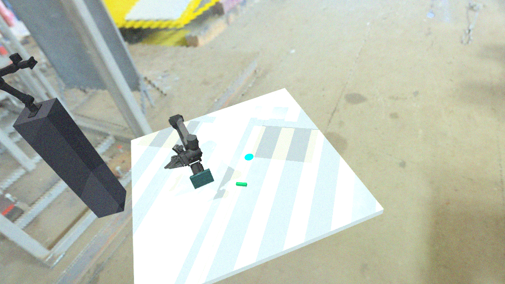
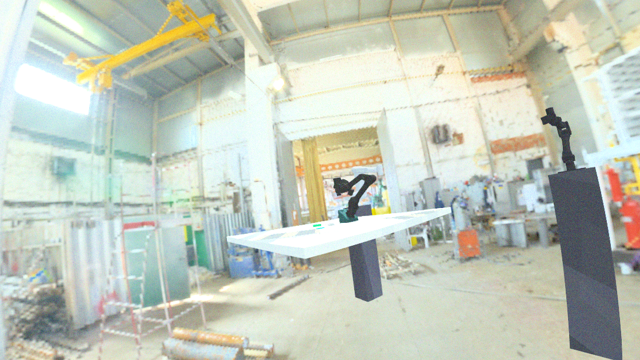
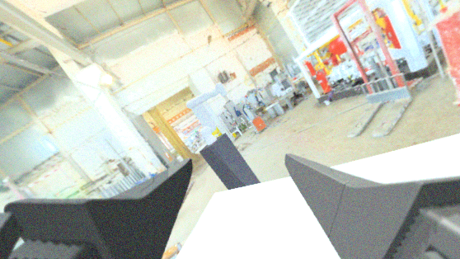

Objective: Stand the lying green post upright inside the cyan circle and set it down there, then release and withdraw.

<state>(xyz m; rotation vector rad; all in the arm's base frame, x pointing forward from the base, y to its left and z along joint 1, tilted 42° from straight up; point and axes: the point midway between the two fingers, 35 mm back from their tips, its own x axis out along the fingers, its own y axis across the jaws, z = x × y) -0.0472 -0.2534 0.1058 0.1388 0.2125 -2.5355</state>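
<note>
Now: the green post 36 cm ahead of my gripper tip and 29 cm below it. Also, from my gripper tip: cyan circle (45 cm ahead, 29 cm below, 21 cm to the left).
</note>
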